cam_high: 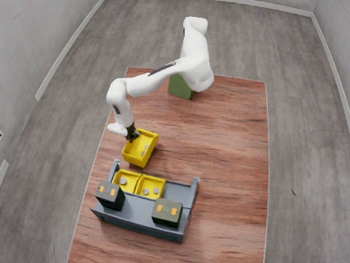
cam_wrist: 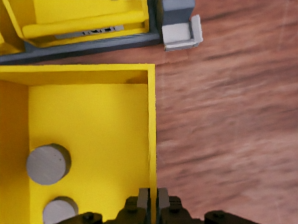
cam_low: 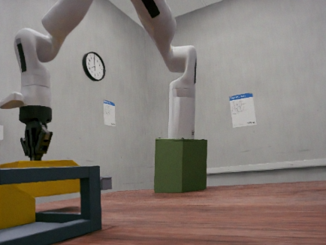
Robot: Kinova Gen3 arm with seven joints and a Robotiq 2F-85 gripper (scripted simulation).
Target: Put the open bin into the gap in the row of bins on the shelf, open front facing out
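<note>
The grey disc part is 7 cm to the left of my hand, 6 cm below it and 4 cm ahead of it. Round my hand: grey shelf: 26 cm ahead, 12 cm to the left, 4 cm below.
</note>
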